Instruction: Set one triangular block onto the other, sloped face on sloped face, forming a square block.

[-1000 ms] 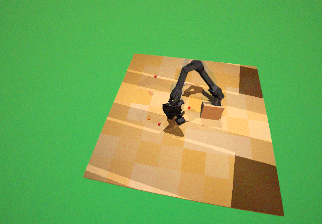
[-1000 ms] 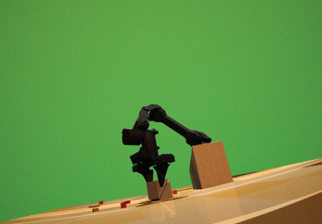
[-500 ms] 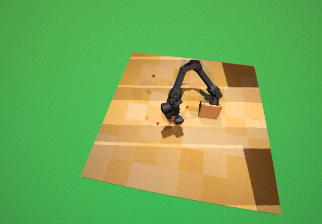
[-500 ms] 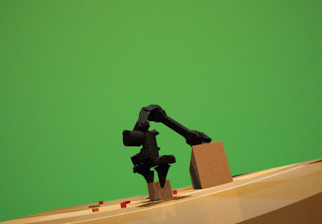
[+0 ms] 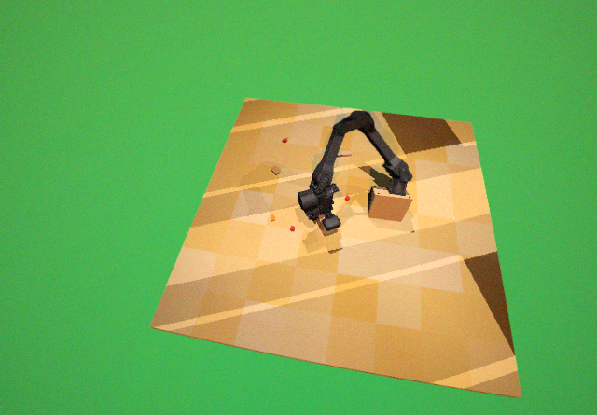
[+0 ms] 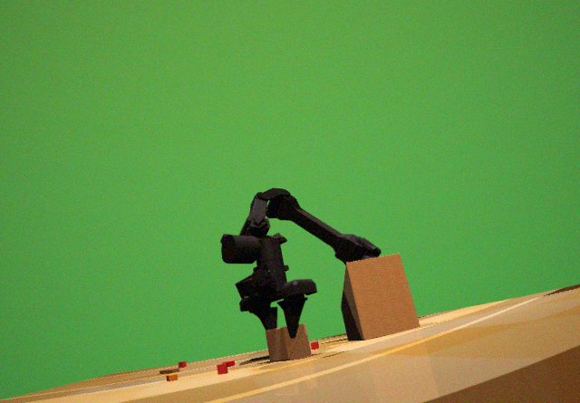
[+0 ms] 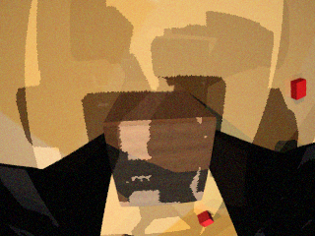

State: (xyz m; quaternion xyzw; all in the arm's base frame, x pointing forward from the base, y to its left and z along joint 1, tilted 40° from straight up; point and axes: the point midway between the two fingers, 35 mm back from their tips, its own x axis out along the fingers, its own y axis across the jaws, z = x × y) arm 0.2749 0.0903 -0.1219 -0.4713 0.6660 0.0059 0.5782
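The tan triangular block is 20 mm behind my gripper tip, 20 mm to the right of it and 20 mm below it. The rest, counted from my gripper tip: orange piece: 210 mm ahead, 40 mm to the left, 30 mm below; then small brown block: 290 mm ahead, 220 mm to the right, 40 mm below.
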